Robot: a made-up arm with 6 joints.
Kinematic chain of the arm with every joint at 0, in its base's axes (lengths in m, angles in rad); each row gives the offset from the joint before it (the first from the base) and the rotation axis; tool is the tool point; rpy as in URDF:
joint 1: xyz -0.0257 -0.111 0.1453 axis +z
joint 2: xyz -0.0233 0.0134 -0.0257 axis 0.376 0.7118 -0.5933
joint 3: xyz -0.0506 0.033 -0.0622 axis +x
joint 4: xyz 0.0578 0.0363 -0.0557 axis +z
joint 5: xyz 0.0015 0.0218 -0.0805 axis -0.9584 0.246 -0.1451
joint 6: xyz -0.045 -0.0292 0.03 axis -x
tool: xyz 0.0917 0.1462 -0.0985 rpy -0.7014 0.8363 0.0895
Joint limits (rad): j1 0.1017..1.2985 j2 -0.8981..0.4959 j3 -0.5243..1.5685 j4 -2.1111..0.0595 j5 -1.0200..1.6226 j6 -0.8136..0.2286
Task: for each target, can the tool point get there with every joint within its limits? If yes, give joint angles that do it. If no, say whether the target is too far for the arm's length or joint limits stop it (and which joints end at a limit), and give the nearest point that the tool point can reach.
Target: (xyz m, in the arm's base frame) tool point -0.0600 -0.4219 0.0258
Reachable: no: joint limits stop it (at a limit: joint 1, joint 2, joint 3, joint 5, joint 6) | nearest point -0.0748 -0.2923 -0.1022 | short by 0.183 m
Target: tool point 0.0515 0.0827 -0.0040
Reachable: yes | joints 1.0799 -0.5509 -0.2699 -1.6086 -0.4321 0.0264
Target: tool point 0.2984 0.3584 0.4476
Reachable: no: too far | nearest point 0.1034 0.1498 0.2206 | short by 0.365 m
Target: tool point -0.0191 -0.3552 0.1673
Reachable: no: joint limits stop it (at a limit: joint 1, joint 2, joint 3, joint 4, joint 5) | nearest point -0.1084 -0.1687 0.1651 | short by 0.207 m
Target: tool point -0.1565 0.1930 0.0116
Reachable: yes | joints 0.5611 -0.2686 1.1541 -0.6109 1.1881 -0.5887
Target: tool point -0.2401 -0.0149 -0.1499
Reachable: yes | joints 1.1376 0.0974 0.6148 -0.4273 1.3963 -0.1698
